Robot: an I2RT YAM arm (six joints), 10 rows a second.
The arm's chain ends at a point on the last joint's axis. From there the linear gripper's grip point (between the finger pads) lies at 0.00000 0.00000 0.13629 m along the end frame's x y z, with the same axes.
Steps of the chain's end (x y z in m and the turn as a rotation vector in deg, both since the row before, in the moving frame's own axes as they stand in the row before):
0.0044 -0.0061 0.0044 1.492 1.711 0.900
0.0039 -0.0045 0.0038 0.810 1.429 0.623
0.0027 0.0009 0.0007 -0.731 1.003 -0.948
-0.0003 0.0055 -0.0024 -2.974 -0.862 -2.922
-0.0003 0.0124 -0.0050 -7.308 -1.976 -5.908
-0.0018 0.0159 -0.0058 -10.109 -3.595 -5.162
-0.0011 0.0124 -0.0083 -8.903 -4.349 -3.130
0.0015 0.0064 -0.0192 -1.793 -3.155 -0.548
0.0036 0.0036 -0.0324 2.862 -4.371 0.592
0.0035 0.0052 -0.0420 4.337 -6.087 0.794
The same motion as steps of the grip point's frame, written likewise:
0.0085 -0.0096 0.0043 1.492 1.711 0.900
0.0073 -0.0064 0.0037 0.810 1.429 0.623
0.0051 0.0026 0.0007 -0.731 1.003 -0.948
-0.0022 0.0126 -0.0026 -2.974 -0.862 -2.922
-0.0041 0.0299 -0.0062 -7.308 -1.976 -5.908
-0.0092 0.0402 -0.0082 -10.109 -3.595 -5.162
-0.0108 0.0337 -0.0103 -8.903 -4.349 -3.130
-0.0060 0.0107 -0.0195 -1.793 -3.155 -0.548
-0.0067 -0.0033 -0.0330 2.862 -4.371 0.592
-0.0109 -0.0052 -0.0432 4.337 -6.087 0.794

